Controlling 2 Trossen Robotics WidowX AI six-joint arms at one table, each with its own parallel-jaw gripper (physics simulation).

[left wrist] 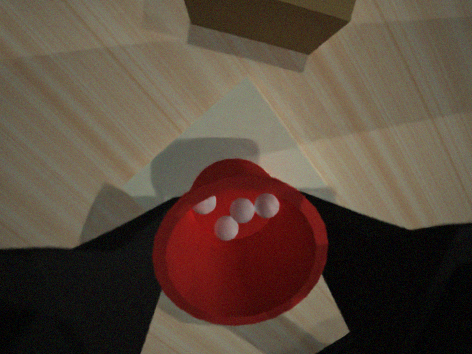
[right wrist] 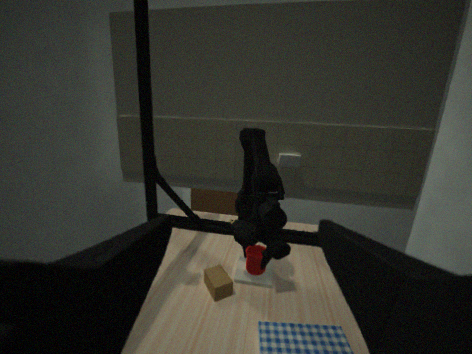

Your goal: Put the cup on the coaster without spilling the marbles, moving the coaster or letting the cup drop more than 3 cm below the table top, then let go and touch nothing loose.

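Places are measured from the left arm's base along level axes (x ahead, y left, z up), in centimetres.
Where they show: left gripper, between the fingertips: [left wrist: 237,201] [right wrist: 253,263]; right gripper, between the fingertips: [right wrist: 245,225].
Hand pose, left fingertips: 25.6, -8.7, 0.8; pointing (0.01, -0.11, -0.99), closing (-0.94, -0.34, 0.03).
Observation:
Things, the pixels of their top centre, and the offset from my left fingertips, as dx, dy, dz. Level surfaces: height alone.
- red cup, centre of its top: [left wrist: 242,260] [right wrist: 256,250] -0.1, +0.8, +3.9
- pale square coaster, centre of its top: [left wrist: 234,194] [right wrist: 254,269] -0.1, +0.5, -2.5
- brown block, centre of its top: [right wrist: 218,275] +2.0, -11.9, +0.6
- wooden table, height of its surface: dz -3.7
- blue checked cloth, centre of its top: [right wrist: 307,351] +25.7, -1.6, -1.2
The red cup [left wrist: 240,290] [right wrist: 255,260] is between the fingers of my left gripper [left wrist: 237,201] [right wrist: 253,263], which is shut on it. Several pale marbles [left wrist: 242,210] lie inside at the cup's bottom. The cup is over the pale square coaster [left wrist: 245,110] [right wrist: 250,280], close above it or touching; a shadow falls on the coaster beside the cup's base, and I cannot tell whether they touch. My right gripper is open and empty, its fingers wide apart, well away from the cup.
A brown block [left wrist: 265,30] [right wrist: 218,283] lies on the wooden table [right wrist: 190,310], near the coaster but apart from it. A blue checked cloth [right wrist: 305,338] lies farther from the coaster, at the lower edge of the right wrist view. A black frame post [right wrist: 145,125] stands on the left there.

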